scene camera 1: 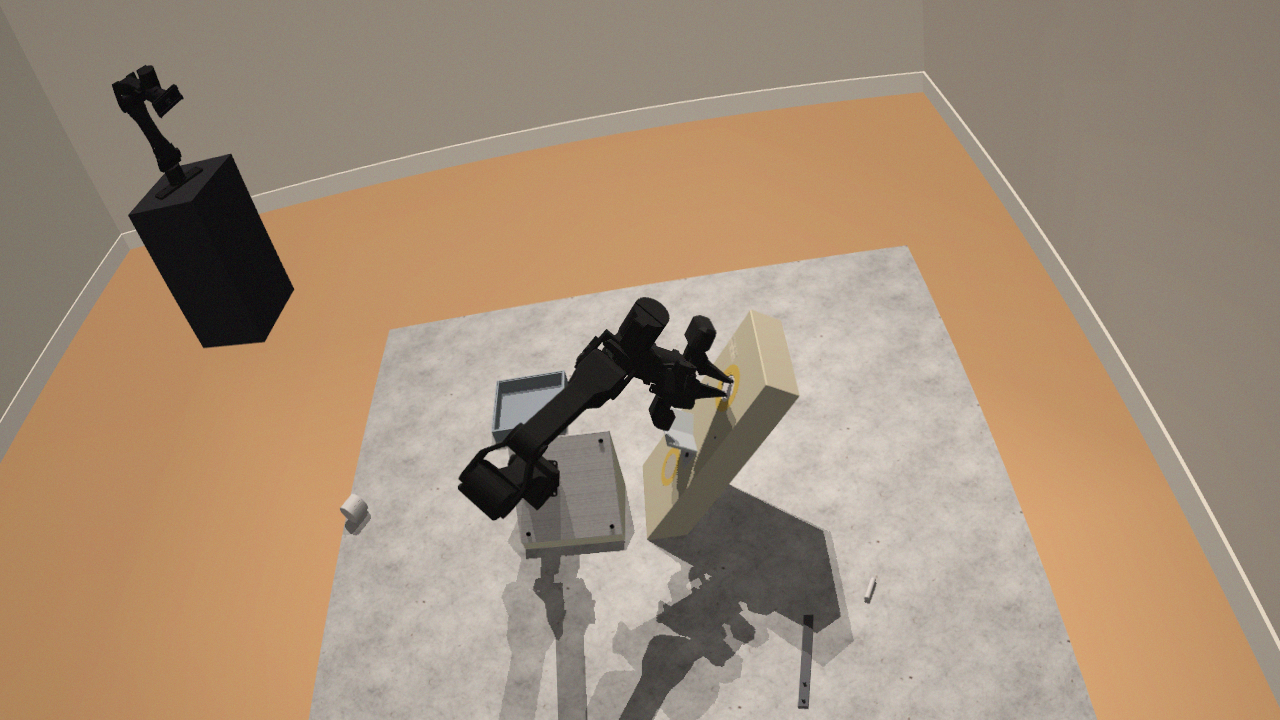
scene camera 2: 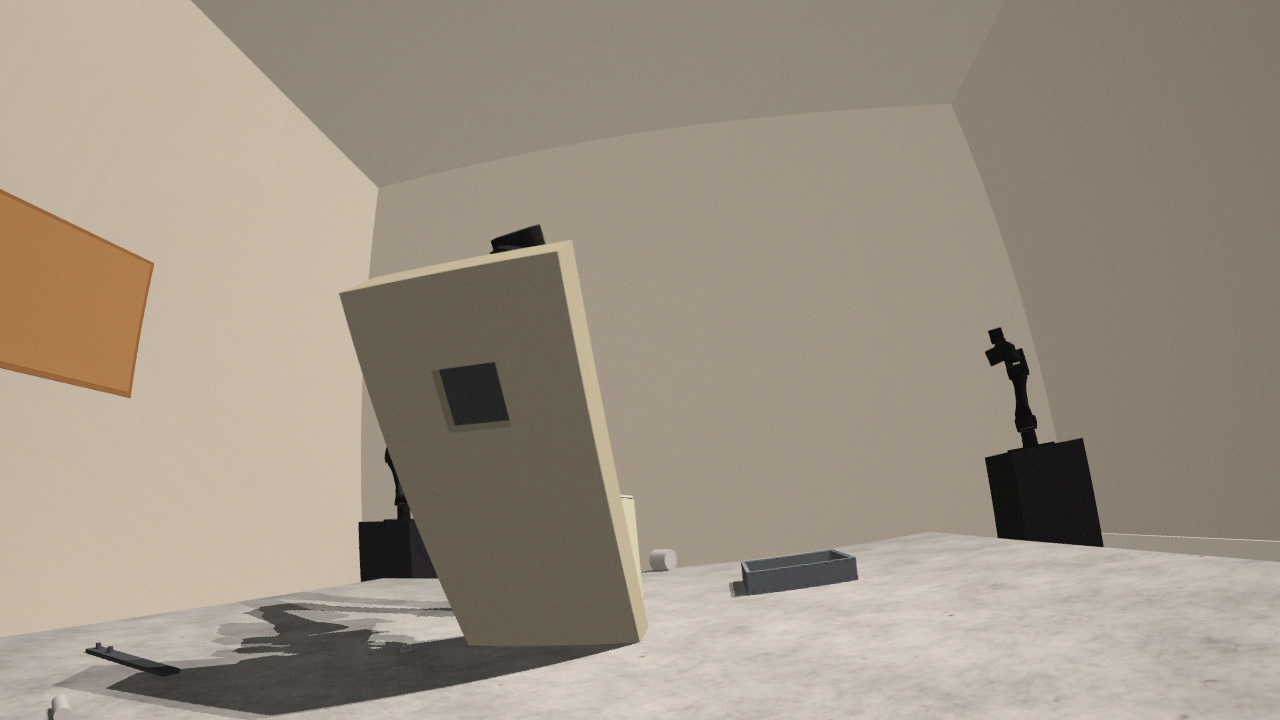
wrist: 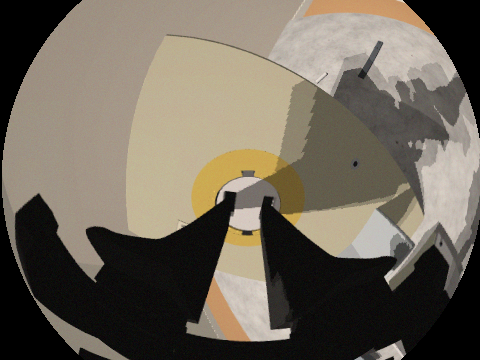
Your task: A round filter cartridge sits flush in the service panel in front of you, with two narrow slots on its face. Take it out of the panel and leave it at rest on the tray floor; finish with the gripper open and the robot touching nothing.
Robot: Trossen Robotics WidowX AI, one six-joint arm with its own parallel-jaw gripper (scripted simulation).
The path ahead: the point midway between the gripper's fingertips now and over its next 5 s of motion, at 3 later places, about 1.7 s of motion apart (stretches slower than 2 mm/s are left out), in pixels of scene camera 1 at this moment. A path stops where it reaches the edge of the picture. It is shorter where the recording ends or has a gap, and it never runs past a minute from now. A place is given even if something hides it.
My gripper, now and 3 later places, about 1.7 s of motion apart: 728, 388; 731, 388; 680, 406; 672, 398
